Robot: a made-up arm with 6 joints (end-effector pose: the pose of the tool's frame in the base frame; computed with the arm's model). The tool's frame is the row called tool.
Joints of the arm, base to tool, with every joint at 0 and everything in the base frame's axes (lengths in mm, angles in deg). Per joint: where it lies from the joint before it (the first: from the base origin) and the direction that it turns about. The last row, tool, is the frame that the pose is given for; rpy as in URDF.
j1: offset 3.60 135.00 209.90 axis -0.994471 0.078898 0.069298
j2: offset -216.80 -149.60 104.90 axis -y
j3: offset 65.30 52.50 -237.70 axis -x
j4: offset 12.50 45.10 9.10 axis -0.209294 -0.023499 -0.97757
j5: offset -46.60 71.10 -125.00 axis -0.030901 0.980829 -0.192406
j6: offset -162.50 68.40 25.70 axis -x
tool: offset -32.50 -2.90 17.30 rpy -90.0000 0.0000 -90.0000
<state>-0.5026 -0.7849 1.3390 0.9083 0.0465 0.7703</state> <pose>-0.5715 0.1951 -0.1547 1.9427 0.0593 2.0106</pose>
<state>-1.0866 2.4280 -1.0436 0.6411 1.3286 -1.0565</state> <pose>-0.3110 -0.0352 0.2733 0.5371 0.3162 0.6809</pose>
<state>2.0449 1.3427 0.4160 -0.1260 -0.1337 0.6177</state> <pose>0.1257 -0.0217 0.2551 -1.0580 -2.4069 -1.2115</pose>
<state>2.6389 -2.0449 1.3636 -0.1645 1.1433 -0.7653</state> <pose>-0.5781 0.3457 0.0222 -0.7012 0.0564 0.3988</pose>
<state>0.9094 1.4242 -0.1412 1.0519 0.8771 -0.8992</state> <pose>-0.0007 0.3930 0.2279 0.0002 1.1095 -0.7894</pose>
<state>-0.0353 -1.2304 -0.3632 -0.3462 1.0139 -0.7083</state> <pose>-0.3502 0.1517 0.3486 0.9349 -2.4555 -0.8276</pose>
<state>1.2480 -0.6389 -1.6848 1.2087 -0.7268 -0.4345</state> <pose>-0.1581 0.2654 0.1309 -0.0098 1.6659 -2.4855</pose>
